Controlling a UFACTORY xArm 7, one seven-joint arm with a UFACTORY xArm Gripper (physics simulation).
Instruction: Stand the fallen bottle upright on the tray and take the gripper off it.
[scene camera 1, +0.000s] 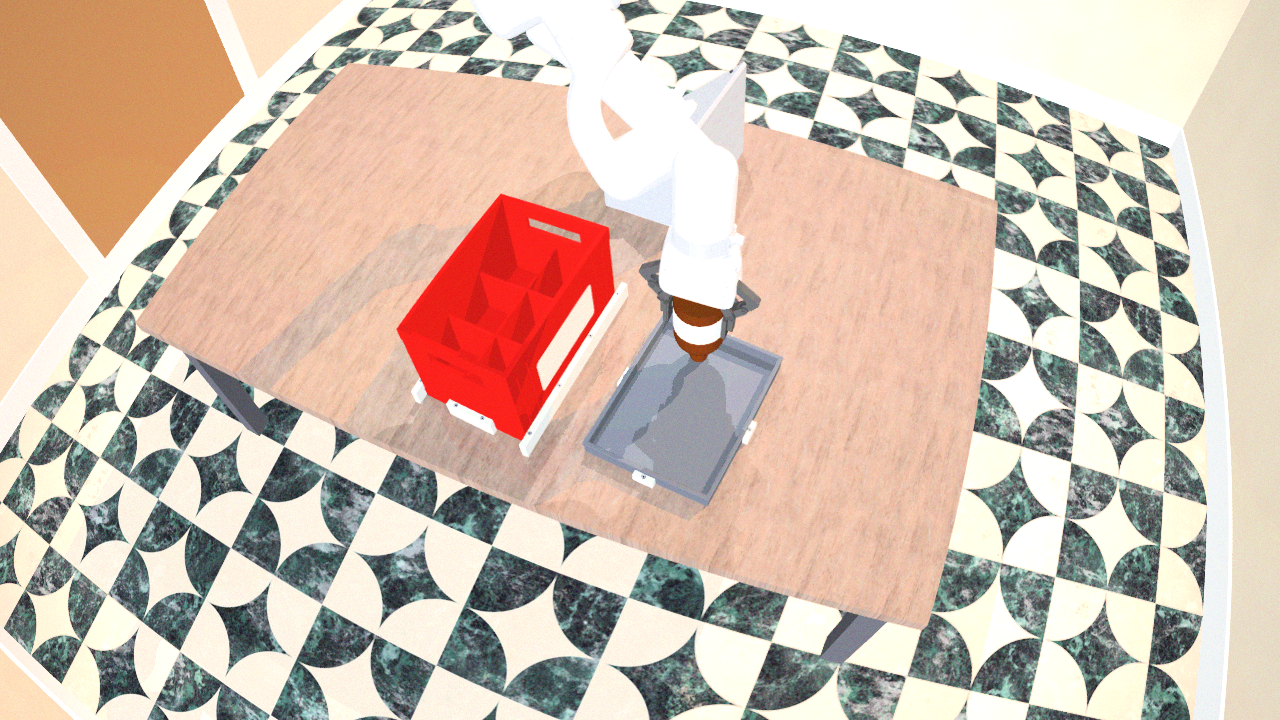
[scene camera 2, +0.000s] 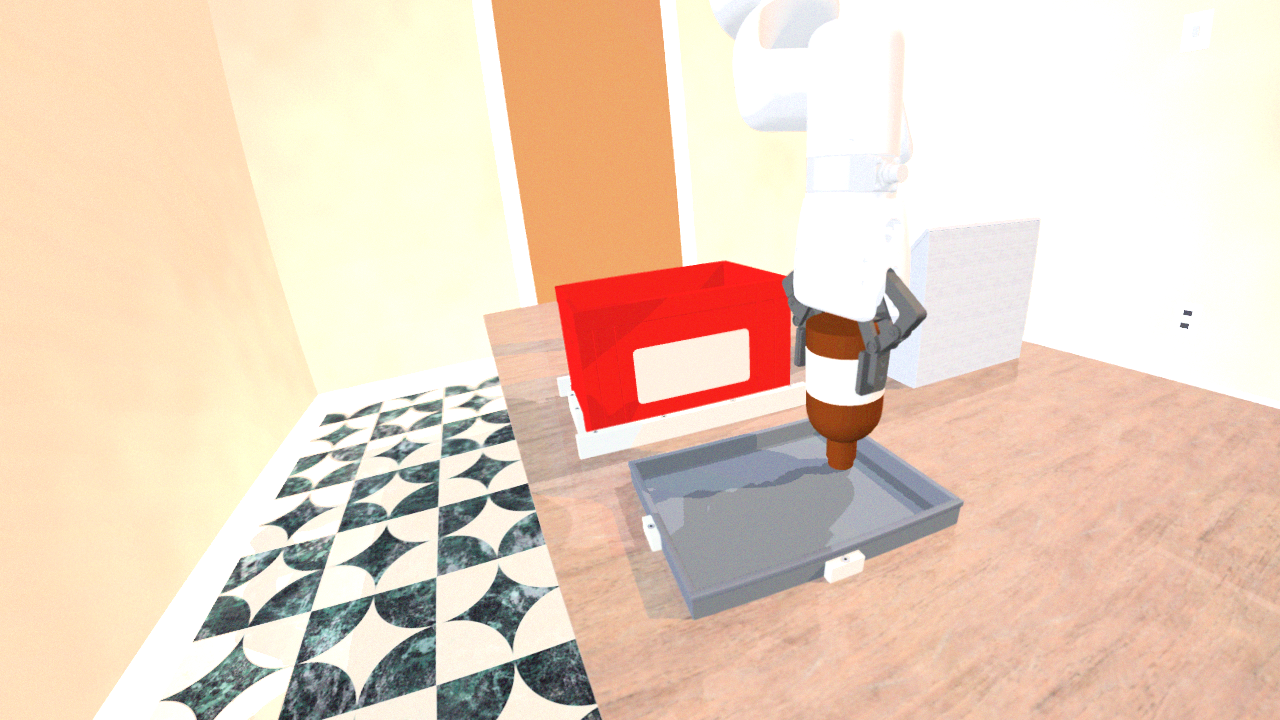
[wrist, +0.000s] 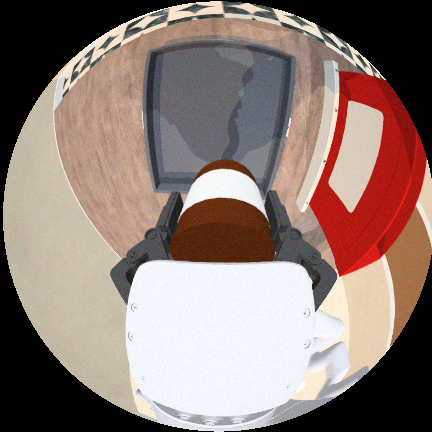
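Pixels of known places: gripper, fingertip midpoint: (scene camera 1: 697, 322) (scene camera 2: 836, 377) (wrist: 223, 201); arm's base at its link origin: (scene camera 2: 927, 275).
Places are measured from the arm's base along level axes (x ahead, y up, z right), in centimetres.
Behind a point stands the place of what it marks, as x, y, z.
Observation:
The brown bottle (scene camera 1: 698, 333) {37.7, -1.3, -18.1} (scene camera 2: 841, 416) {36.7, -5.3, -19.5} (wrist: 222, 220) {38.0, 2.4, -17.0} with a white label is upside down, close to vertical, its neck pointing down and its wide base up against the palm. My gripper (scene camera 1: 698, 325) {35.2, -2.6, -17.0} (scene camera 2: 835, 371) {35.2, -2.6, -17.0} (wrist: 223, 201) {35.2, -2.6, -17.0} is shut on the bottle's body, one finger on each side. The neck is over the back part of the grey tray (scene camera 1: 644, 402) {43.8, -13.2, -12.3} (scene camera 2: 760, 537) {47.0, -13.2, -21.6} (wrist: 200, 85) {46.9, -13.2, -19.7}; whether its mouth touches the tray floor I cannot tell. The tray lies flat on the table, with low walls all round.
A tall red crate (scene camera 1: 572, 313) {39.7, -2.5, -0.5} (scene camera 2: 599, 376) {53.7, -4.1, 0.6} (wrist: 360, 235) {34.3, 1.6, -1.0} with inner compartments stands beside the tray, with a white strip (scene camera 1: 572, 371) {43.8, -10.9, -1.3} (scene camera 2: 689, 420) {43.7, -11.8, -1.3} (wrist: 320, 145) {39.5, -12.1, -1.7} along its base. Small white blocks (scene camera 1: 643, 478) {55.3, -12.2, -16.8} (scene camera 2: 844, 565) {43.8, -12.3, -28.3} sit against the tray's outer walls. A pale angular block (scene camera 1: 725, 116) {-3.2, 2.7, -8.8} (scene camera 2: 975, 304) {0.1, -2.9, -8.6} stands behind the arm.

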